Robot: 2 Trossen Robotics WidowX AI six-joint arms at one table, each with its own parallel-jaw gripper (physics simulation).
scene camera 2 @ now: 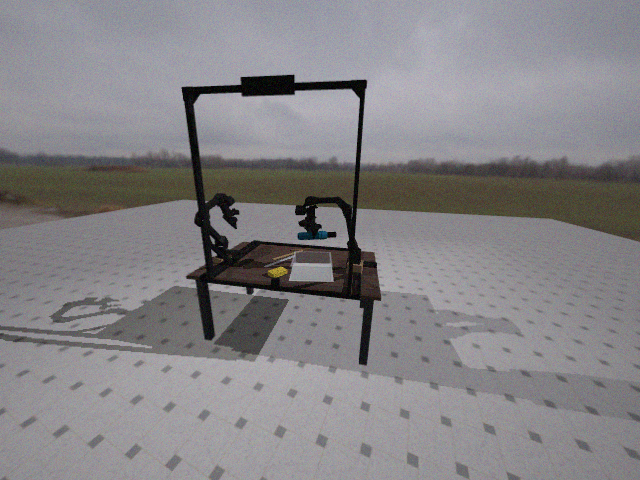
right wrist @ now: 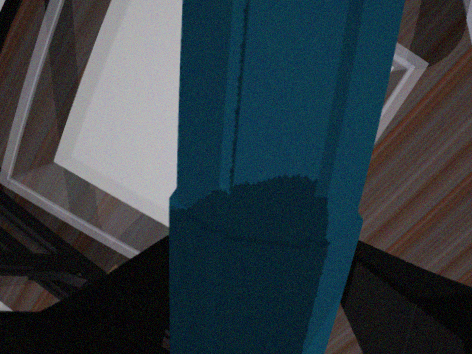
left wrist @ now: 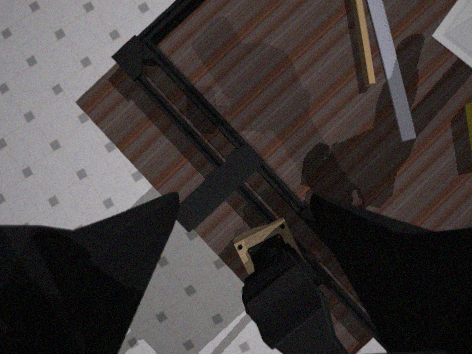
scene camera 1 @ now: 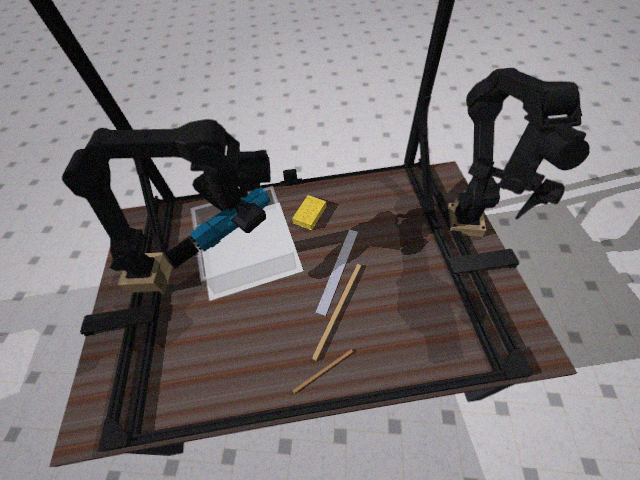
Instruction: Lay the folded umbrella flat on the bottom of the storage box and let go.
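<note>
The blue folded umbrella (scene camera 1: 211, 230) (scene camera 2: 305, 235) (right wrist: 285, 125), with a black handle (scene camera 1: 182, 251), hangs roughly level above the storage box. My right gripper (scene camera 1: 238, 213) (right wrist: 251, 244) is shut on its blue body, with one finger on each side. The storage box (scene camera 1: 253, 258) (scene camera 2: 311, 272) (right wrist: 125, 110) has a white bottom and clear walls and stands open on the table. In the right wrist view, the umbrella passes across it and hides part of its bottom and rim. My left gripper (left wrist: 245, 199) is open and empty, over the left arm's base, far from the box.
A yellow block (scene camera 1: 309, 212) (scene camera 2: 277, 271) lies beside the box. A pale flat strip (scene camera 1: 337, 273) (left wrist: 392, 70), a wooden stick (scene camera 1: 336, 312) (left wrist: 366, 45) and a thinner stick (scene camera 1: 323, 370) lie mid-table. Black frame rails (scene camera 1: 129, 372) and upright posts (scene camera 1: 429, 67) flank the work area.
</note>
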